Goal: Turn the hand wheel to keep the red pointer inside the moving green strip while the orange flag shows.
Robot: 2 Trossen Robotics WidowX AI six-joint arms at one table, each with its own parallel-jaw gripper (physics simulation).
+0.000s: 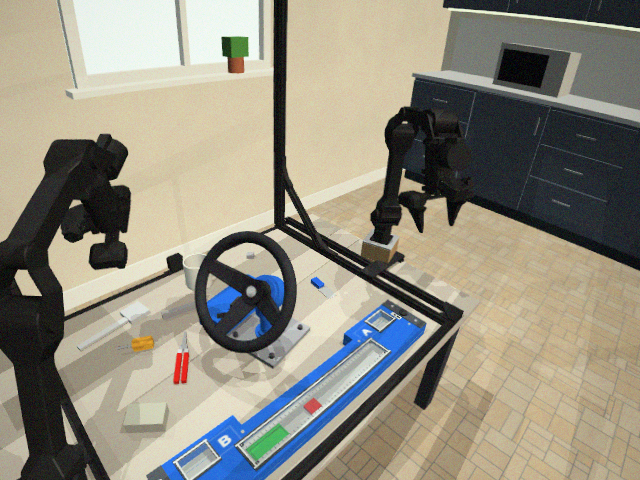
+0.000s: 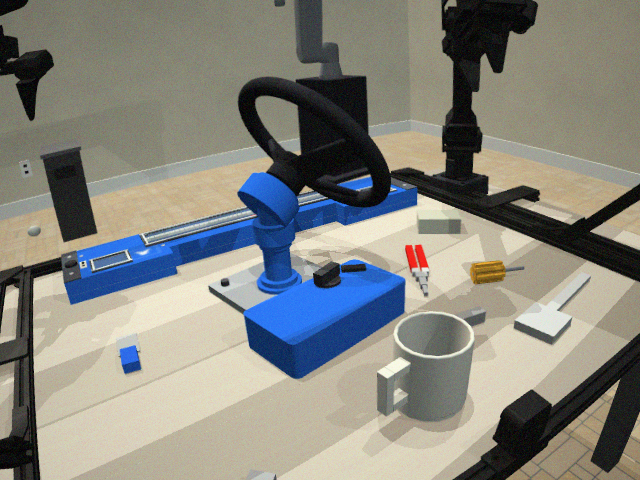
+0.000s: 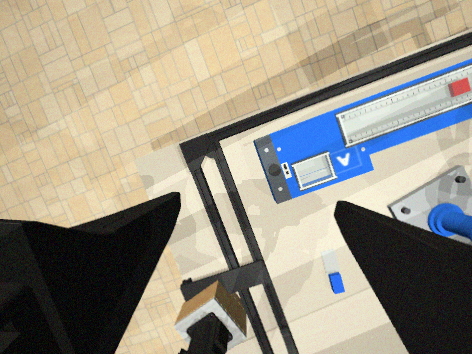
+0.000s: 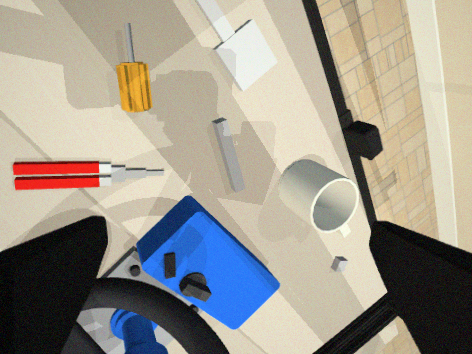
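Observation:
The black hand wheel stands tilted on its blue post. On the blue gauge, the red pointer lies outside the green strip, on the side towards window A and a short gap away. No orange flag shows; windows A and B show no orange. My left gripper is open and empty, high beside the A end, apart from the wheel. My right gripper is open and empty, high and apart from the wheel.
A blue box with a black knob lies behind the wheel. A mug, red pliers, an orange screwdriver, a pale block and a small blue item lie around. A black post stands at the table edge.

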